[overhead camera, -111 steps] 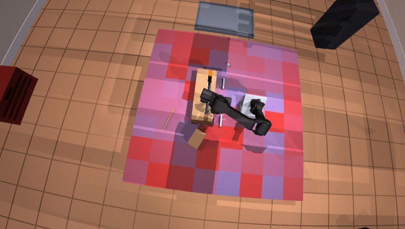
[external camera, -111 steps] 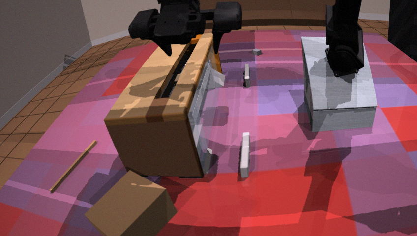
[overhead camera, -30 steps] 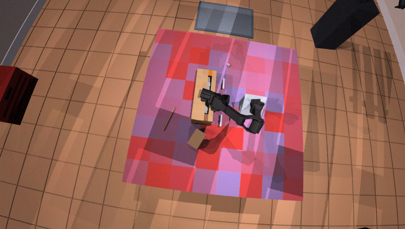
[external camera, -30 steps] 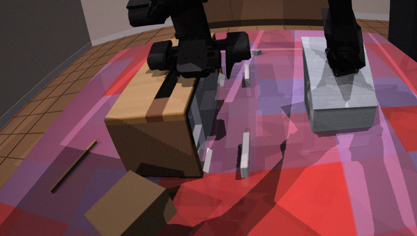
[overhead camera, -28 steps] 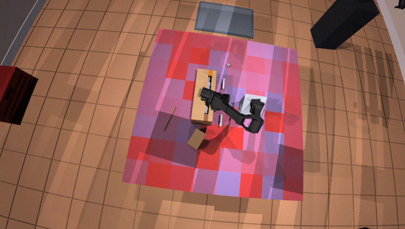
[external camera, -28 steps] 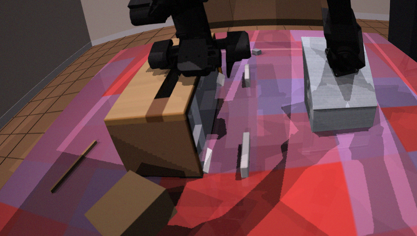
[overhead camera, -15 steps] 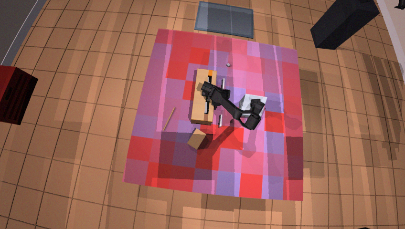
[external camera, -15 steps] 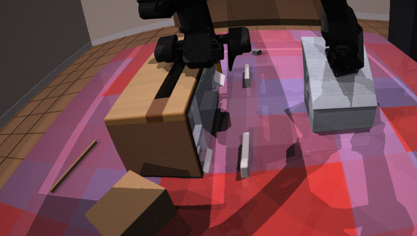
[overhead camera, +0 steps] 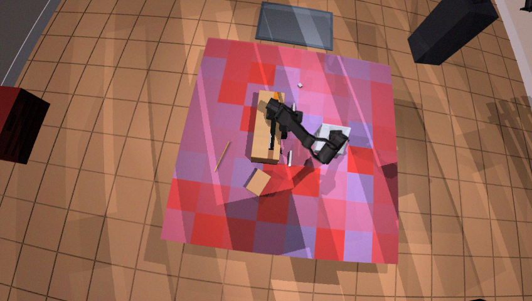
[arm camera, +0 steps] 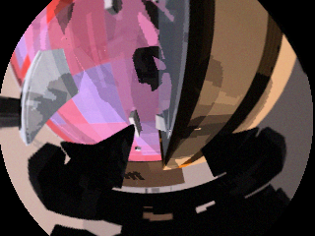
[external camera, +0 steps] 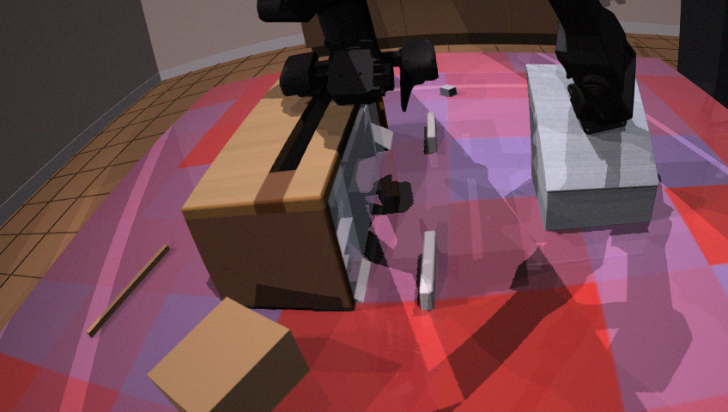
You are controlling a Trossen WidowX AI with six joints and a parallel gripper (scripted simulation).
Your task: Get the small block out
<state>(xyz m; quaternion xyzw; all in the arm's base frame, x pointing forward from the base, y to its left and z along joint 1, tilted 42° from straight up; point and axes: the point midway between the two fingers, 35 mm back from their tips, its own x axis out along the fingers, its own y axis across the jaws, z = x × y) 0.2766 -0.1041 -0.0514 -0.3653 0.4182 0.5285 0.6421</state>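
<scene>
The tan block lies 50 mm ahead of my gripper tip and 30 mm to the right of it. Round my gripper tip: thin wooden stick (340 mm ahead, 210 mm to the left, 80 mm below); grey cube (250 mm to the right, 130 mm behind, 80 mm below); wooden box (60 mm to the left, 40 mm ahead, 20 mm below).
</scene>
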